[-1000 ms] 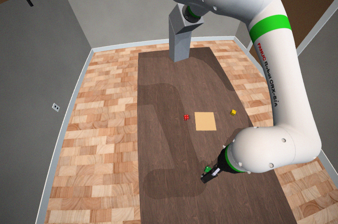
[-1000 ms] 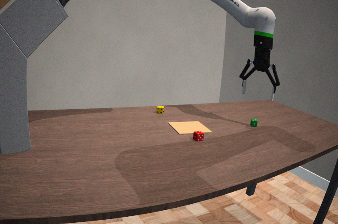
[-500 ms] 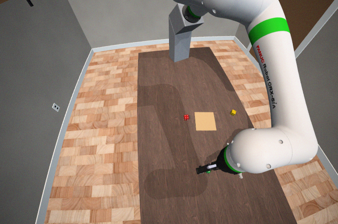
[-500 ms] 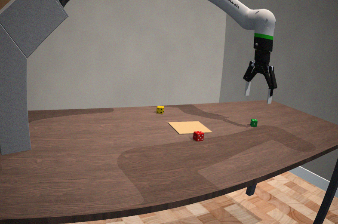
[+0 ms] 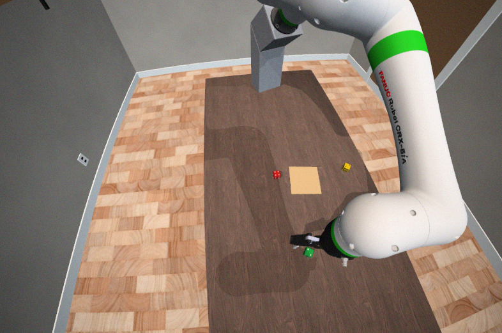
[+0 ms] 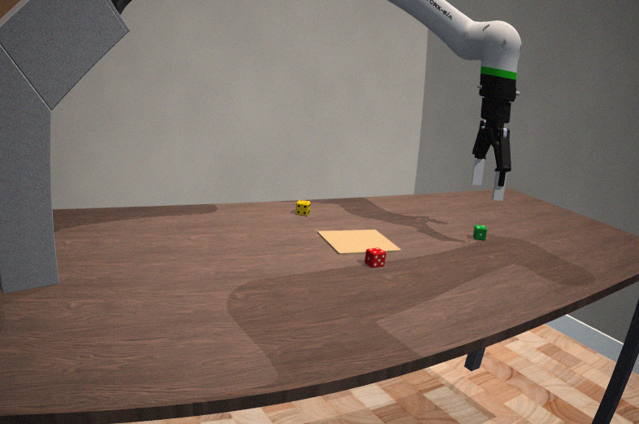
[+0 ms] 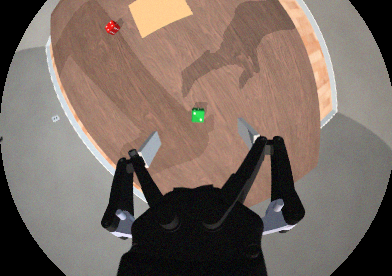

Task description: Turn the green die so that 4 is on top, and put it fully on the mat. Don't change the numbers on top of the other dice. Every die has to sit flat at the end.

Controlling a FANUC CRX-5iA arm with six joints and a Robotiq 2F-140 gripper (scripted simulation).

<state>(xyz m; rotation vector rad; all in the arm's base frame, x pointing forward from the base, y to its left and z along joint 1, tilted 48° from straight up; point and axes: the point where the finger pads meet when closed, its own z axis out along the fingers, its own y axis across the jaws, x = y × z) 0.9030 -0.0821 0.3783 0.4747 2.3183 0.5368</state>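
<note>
My hand is 11 cm above the green die. The rest, counted from my hand: tan mat (31 cm behind, 3 cm to the left, 13 cm below); yellow die (37 cm behind, 25 cm to the left, 11 cm below); red die (34 cm behind, 10 cm to the right, 11 cm below).
</note>
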